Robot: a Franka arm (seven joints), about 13 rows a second.
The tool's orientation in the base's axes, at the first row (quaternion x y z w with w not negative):
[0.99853 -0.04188 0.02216 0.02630]
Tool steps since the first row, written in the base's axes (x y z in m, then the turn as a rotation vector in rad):
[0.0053 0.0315 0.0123 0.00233 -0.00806 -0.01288]
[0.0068 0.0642 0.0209 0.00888 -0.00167 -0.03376]
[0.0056 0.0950 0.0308 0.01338 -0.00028 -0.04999]
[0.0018 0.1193 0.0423 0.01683 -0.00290 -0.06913]
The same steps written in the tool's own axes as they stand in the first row. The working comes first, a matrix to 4 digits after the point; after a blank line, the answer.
The tool's axes in the first row as the columns of a matrix, in the base's axes (used below as rounded here):
[0.9955 -0.0848 0.0421]
[-0.0825 -0.9951 -0.0544]
[0.0465 0.0507 -0.9976]

[0.0032 -0.0312 -0.0138 0.00239 0.00717 0.01339]
[0.0024 -0.0634 -0.0241 0.00741 -0.00080 0.03414]
[-0.0008 -0.0934 -0.0357 0.01102 -0.00339 0.05045]
[-0.0061 -0.1167 -0.0486 0.01378 -0.00205 0.06983]

